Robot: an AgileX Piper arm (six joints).
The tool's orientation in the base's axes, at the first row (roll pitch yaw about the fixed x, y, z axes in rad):
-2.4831 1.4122 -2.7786
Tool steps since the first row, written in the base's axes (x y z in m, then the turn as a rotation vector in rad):
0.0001 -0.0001 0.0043 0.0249 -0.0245 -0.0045
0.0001 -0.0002 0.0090 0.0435 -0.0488 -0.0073
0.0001 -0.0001 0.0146 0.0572 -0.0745 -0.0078
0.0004 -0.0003 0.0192 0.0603 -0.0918 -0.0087
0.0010 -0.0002 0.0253 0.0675 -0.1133 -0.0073
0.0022 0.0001 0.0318 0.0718 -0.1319 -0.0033
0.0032 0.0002 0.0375 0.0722 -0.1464 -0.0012
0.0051 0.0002 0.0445 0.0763 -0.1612 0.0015
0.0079 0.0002 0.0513 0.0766 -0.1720 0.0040
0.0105 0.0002 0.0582 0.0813 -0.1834 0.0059
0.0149 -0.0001 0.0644 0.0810 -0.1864 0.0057
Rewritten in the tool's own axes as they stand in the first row. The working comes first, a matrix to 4 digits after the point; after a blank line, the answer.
The tool's axes in the first row as the columns of a matrix, in the base's axes (used below as rounded here):
-0.1476 0.2840 0.9474
-0.0561 0.9539 -0.2947
-0.9874 -0.0966 -0.1249

-0.0043 -0.0005 -0.0004 0.0021 -0.0159 0.0314
-0.0089 -0.0010 -0.0010 0.0035 -0.0335 0.0565
-0.0144 -0.0015 -0.0017 0.0034 -0.0541 0.0771
-0.0190 -0.0020 -0.0019 0.0048 -0.0696 0.0853
-0.0251 -0.0024 -0.0022 0.0036 -0.0882 0.0983
-0.0317 -0.0024 -0.0019 0.0001 -0.1051 0.1073
-0.0375 -0.0025 -0.0017 -0.0013 -0.1190 0.1117
-0.0447 -0.0027 -0.0008 -0.0037 -0.1322 0.1196
-0.0518 -0.0025 0.0010 -0.0056 -0.1427 0.1228
-0.0590 -0.0024 0.0026 -0.0075 -0.1524 0.1303
-0.0658 -0.0021 0.0061 -0.0071 -0.1554 0.1310

